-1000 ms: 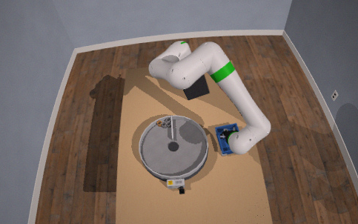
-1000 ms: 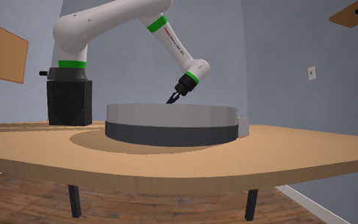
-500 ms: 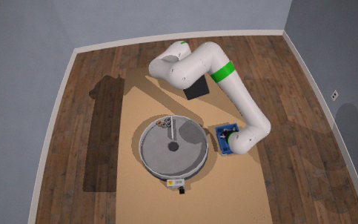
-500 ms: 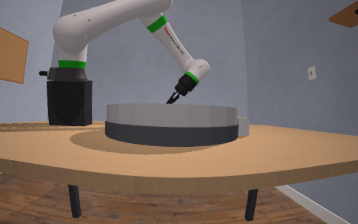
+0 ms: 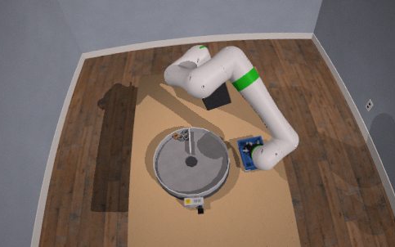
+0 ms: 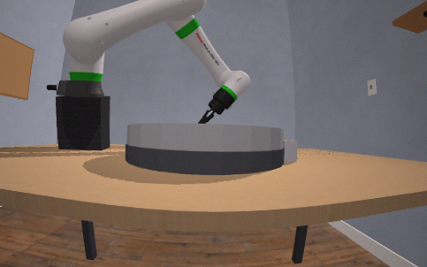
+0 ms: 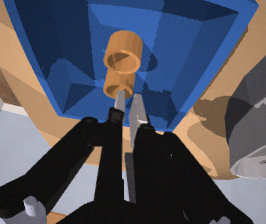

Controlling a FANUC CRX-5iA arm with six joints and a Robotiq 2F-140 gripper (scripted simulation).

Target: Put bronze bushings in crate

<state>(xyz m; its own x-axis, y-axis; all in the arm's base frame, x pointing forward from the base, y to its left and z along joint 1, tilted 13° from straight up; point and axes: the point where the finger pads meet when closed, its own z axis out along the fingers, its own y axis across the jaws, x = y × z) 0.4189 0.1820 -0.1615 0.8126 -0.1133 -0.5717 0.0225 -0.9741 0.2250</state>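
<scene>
Right now my hand is 40 mm short of the blue crate, 20 mm to the right of it and 40 mm above it. From my hand the other things lie so: grey turning table (70 mm ahead, 340 mm to the right, 10 mm below).
</scene>
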